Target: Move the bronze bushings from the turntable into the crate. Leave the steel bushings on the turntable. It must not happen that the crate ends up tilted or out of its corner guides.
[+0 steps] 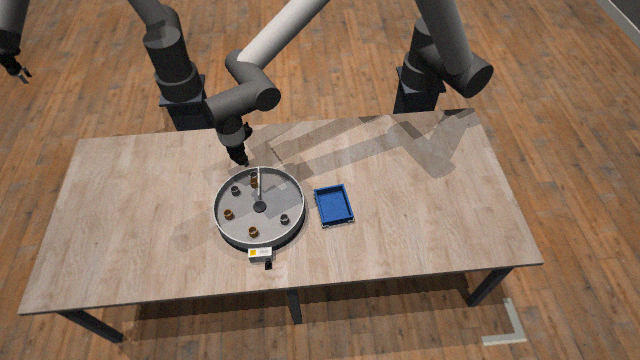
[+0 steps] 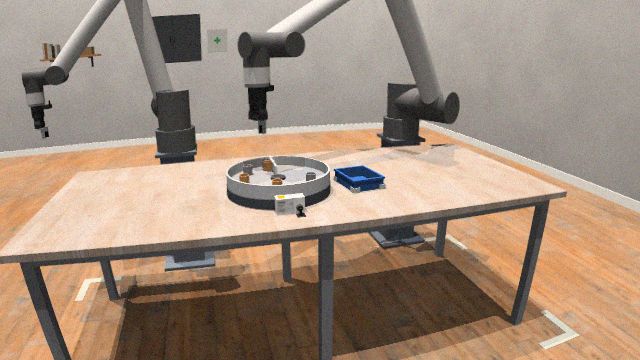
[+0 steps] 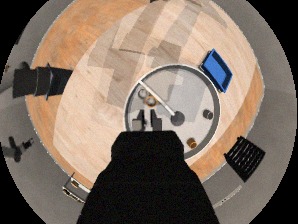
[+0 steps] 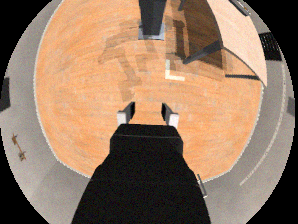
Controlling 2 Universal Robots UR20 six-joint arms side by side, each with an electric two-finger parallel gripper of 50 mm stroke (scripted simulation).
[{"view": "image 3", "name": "left gripper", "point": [147, 114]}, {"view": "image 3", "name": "blue crate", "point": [216, 67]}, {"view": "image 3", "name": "turntable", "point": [188, 96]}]
